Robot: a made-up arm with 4 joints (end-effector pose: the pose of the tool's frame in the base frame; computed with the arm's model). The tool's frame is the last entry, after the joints.
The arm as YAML. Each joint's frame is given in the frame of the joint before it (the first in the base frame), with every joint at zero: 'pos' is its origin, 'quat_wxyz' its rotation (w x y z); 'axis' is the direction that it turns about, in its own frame. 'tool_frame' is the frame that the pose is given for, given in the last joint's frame.
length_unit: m
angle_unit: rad
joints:
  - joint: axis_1
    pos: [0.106, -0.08, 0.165]
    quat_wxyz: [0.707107, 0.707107, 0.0, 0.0]
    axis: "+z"
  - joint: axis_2
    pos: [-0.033, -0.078, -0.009]
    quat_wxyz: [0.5, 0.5, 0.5, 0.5]
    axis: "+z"
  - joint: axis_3
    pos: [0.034, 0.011, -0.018]
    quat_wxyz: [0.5, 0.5, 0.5, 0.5]
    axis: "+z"
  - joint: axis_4
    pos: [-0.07, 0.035, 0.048]
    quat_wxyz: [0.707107, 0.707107, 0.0, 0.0]
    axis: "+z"
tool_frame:
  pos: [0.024, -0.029, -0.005]
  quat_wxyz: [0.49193, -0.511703, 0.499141, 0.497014]
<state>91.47 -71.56 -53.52 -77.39</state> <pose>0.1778 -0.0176 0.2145 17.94 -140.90 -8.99</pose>
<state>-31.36 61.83 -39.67 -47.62</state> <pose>0.1100 -0.1003 0.1180 89.40 27.54 -72.30</pose>
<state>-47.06 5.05 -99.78 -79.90</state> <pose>0.1074 -0.1419 0.1183 21.03 -29.30 -96.50</pose>
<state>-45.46 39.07 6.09 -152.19</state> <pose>0.1319 -0.0562 0.2218 -157.90 -1.43 58.64</pose>
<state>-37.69 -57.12 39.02 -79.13</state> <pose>-0.0314 0.0208 0.1164 24.94 74.64 7.98</pose>
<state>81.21 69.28 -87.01 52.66</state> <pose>0.1969 -0.1665 0.1342 34.02 0.34 -21.73</pose>
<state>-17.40 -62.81 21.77 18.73</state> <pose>0.0541 0.0022 0.0929 -78.25 23.55 33.24</pose>
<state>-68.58 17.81 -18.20 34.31</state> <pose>0.0984 -0.0847 0.1646 -25.67 76.84 -4.64</pose>
